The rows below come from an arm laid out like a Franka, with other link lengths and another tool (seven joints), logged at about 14 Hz.
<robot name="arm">
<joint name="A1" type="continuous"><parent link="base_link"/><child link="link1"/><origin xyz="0 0 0.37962"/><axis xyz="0 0 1"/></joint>
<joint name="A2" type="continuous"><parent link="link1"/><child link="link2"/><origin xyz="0 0 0"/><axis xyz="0 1 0"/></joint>
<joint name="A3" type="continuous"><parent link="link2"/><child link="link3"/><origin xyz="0 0 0.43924"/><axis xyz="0 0 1"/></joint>
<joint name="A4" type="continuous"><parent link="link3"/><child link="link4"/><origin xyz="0.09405 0 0"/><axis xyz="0 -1 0"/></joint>
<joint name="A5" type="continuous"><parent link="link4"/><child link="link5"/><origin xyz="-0.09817 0 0.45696"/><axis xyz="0 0 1"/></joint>
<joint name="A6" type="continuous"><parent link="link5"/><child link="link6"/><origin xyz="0 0 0"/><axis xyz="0 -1 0"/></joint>
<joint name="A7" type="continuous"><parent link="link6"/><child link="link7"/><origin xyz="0.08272 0 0"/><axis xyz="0 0 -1"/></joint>
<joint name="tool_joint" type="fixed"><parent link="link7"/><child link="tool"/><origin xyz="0.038 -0.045 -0.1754" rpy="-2.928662 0 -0.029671"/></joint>
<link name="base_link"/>
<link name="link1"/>
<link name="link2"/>
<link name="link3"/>
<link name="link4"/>
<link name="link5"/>
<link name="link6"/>
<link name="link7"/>
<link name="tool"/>
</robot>
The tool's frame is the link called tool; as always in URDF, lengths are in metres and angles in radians. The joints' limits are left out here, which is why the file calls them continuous.
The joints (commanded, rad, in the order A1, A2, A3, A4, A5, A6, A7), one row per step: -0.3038 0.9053 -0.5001 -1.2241 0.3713 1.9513 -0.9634; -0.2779 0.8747 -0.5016 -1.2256 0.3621 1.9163 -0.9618; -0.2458 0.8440 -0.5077 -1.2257 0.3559 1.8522 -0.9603; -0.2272 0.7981 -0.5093 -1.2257 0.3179 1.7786 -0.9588; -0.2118 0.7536 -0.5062 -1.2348 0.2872 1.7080 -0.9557; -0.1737 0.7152 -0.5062 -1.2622 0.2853 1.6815 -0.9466; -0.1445 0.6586 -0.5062 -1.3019 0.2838 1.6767 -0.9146
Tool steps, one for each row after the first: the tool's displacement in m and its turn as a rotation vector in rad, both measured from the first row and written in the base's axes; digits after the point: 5 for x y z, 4 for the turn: 0.01014 0.02249 0.02309 0.0099 0.0029 0.0249; 0.01710 0.05156 0.04439 0.0377 0.0247 0.0508; 0.01315 0.07037 0.07733 0.0495 0.0594 0.0765; 0.00505 0.08923 0.10341 0.0712 0.0953 0.0936; 0.00858 0.12167 0.11923 0.0910 0.1015 0.1136; 0.00513 0.14341 0.14551 0.0977 0.0842 0.1007
